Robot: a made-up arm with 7 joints.
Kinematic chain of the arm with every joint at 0, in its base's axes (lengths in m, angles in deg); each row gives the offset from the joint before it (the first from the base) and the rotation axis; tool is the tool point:
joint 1: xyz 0 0.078 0 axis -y
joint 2: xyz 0 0.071 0 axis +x
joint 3: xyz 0 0 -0.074 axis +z
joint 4: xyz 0 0 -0.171 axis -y
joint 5: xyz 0 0 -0.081 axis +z
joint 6: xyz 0 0 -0.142 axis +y
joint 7: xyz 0 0 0 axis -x
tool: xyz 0 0 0
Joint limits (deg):
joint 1: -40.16..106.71
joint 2: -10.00..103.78
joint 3: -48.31..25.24
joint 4: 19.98..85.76
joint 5: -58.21..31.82
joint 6: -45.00..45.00
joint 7: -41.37..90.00
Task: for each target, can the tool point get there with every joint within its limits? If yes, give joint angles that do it. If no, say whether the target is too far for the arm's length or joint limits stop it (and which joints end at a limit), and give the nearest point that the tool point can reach.
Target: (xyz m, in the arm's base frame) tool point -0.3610 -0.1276 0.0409
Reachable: no: joint limits stop it (at a limit: joint 1, joint 2, joint 3, joint 4) | nearest point -0.2436 0.0140 -0.3673 | short by 0.448 m
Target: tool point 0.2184 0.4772 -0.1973
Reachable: yes | joints 19.27 52.42 -1.85 39.28 -23.57 12.65 -17.55
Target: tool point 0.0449 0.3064 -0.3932
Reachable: yes | joints -18.66 23.05 1.56 49.03 -42.00 -10.91 47.07
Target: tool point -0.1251 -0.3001 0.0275
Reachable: no: joint limits stop it (at a limit: joint 1, joint 2, joint 3, joint 4) | nearest point -0.0344 -0.0600 -0.2702 | short by 0.393 m
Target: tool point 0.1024 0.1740 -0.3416
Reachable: yes | joints -16.20 25.08 -28.32 80.50 -16.23 14.95 26.32
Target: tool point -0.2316 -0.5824 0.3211
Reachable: no: too far | nearest point 0.1765 -0.0600 0.2074 | short by 0.673 m
